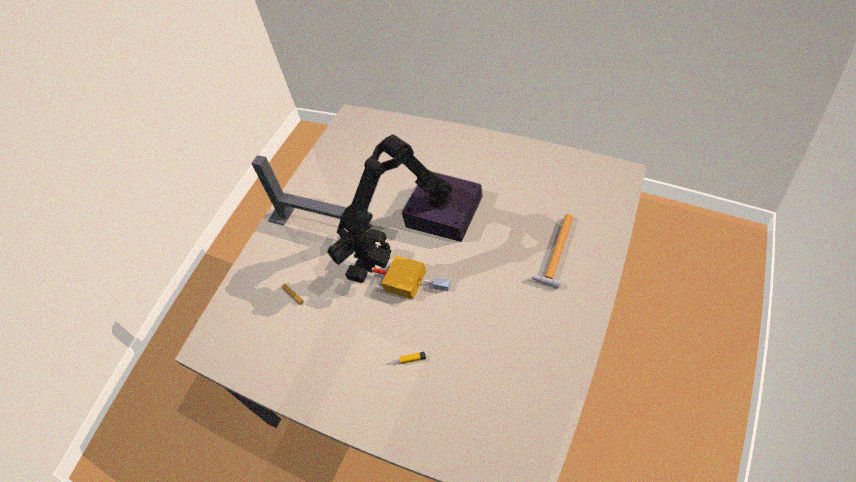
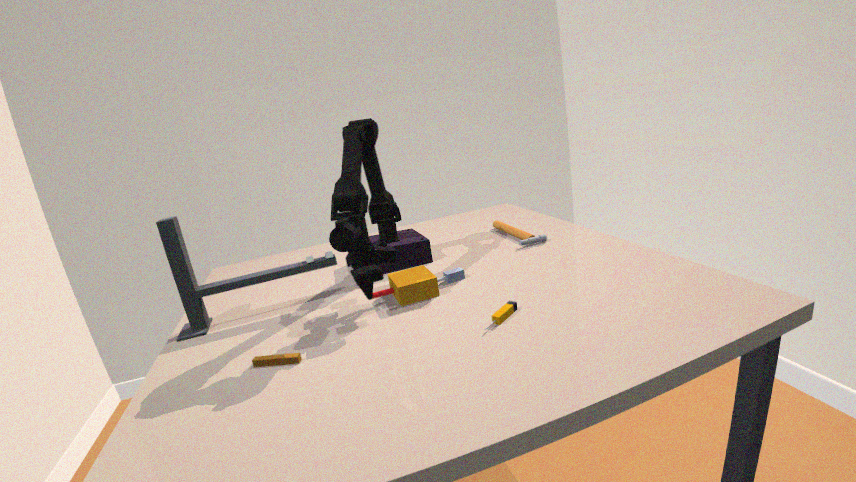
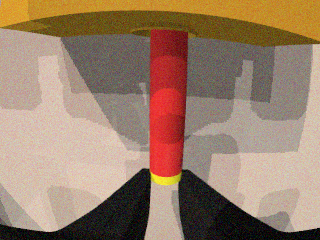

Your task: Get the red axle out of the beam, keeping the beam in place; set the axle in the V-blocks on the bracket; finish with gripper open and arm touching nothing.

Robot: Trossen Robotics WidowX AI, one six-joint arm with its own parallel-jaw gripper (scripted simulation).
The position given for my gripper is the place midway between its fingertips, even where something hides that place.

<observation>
I see my gripper (image 2: 369,298), a yellow beam block (image 2: 413,285) and a hammer (image 1: 552,266).
The yellow beam block also shows in image 1 (image 1: 404,276) and in image 3 (image 3: 264,30). My gripper shows as well in image 1 (image 1: 372,270) and in image 3 (image 3: 164,177). Image 3 does not show the hammer: it is out of frame.
</observation>
